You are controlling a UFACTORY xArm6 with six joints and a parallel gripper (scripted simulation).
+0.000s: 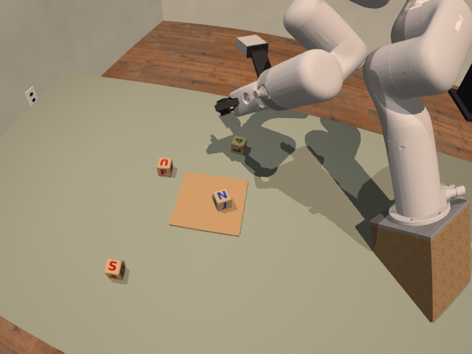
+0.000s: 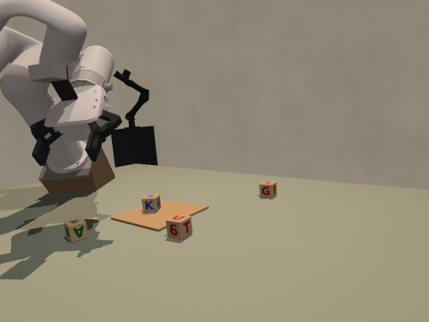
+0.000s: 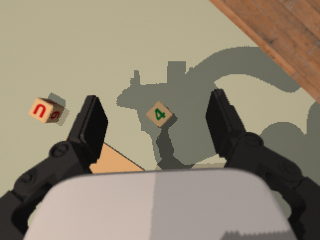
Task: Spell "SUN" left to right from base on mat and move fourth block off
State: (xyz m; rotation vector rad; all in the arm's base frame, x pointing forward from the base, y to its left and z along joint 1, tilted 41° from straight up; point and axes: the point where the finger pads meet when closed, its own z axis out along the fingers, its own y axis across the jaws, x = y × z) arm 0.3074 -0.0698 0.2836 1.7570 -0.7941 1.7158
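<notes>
My gripper is now 340 mm to the right of the S block, 200 mm short of it and 130 mm above it. The rest, counted from my hand: U block (160 mm ahead, 130 mm below, 90 mm to the left); tan mat (160 mm to the left, 140 mm below, 40 mm ahead); N block (160 mm to the left, 130 mm below, 20 mm ahead).
</notes>
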